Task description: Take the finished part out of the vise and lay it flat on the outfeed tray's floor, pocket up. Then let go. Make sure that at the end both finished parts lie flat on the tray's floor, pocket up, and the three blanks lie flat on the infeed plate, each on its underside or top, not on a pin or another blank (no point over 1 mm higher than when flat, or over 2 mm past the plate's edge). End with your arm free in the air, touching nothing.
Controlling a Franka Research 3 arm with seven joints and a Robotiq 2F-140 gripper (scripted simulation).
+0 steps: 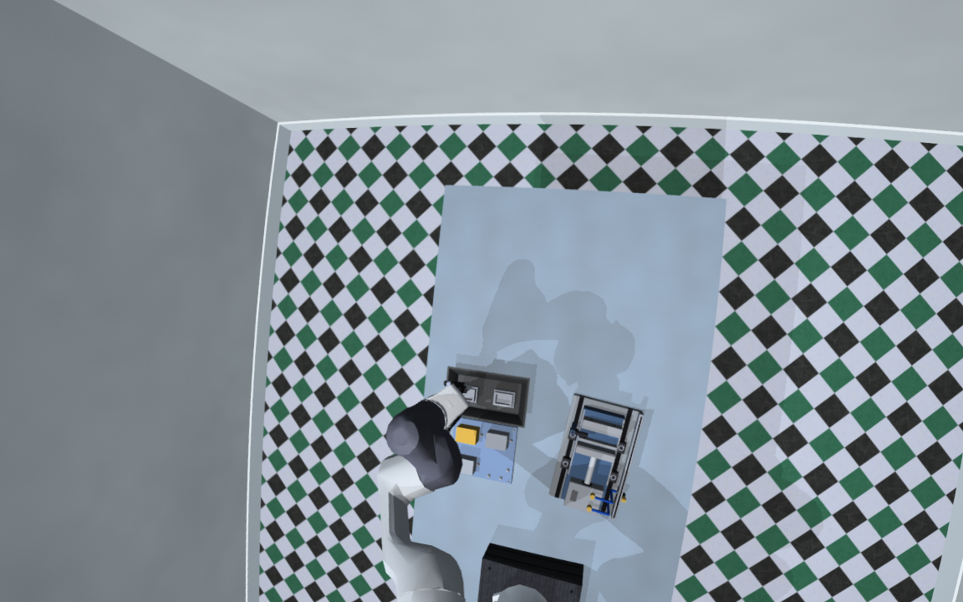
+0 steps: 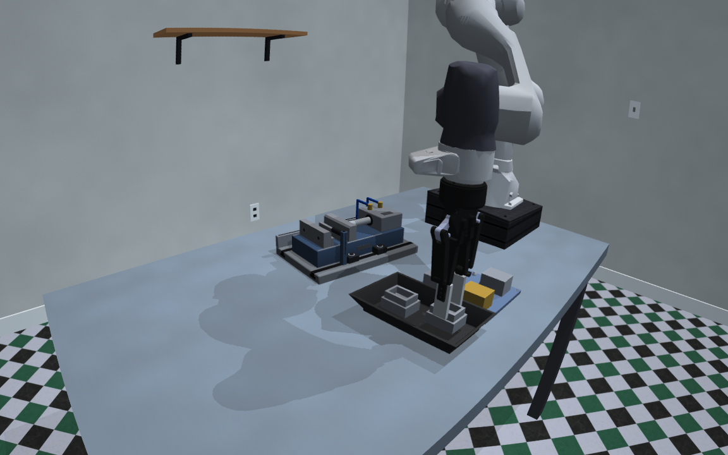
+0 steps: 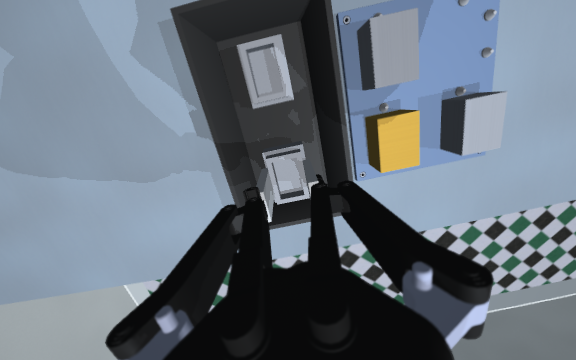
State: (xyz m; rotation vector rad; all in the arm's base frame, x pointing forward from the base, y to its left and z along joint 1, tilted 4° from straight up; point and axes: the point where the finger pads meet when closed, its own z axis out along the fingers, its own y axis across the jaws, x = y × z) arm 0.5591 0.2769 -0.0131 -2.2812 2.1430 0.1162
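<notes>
Now: the yellow block 120 mm behind my hand, 60 mm below it and 20 mm to the right of it. Round my hand: blue fixture plate: 170 mm behind, 80 mm below, 60 mm to the right.
</notes>
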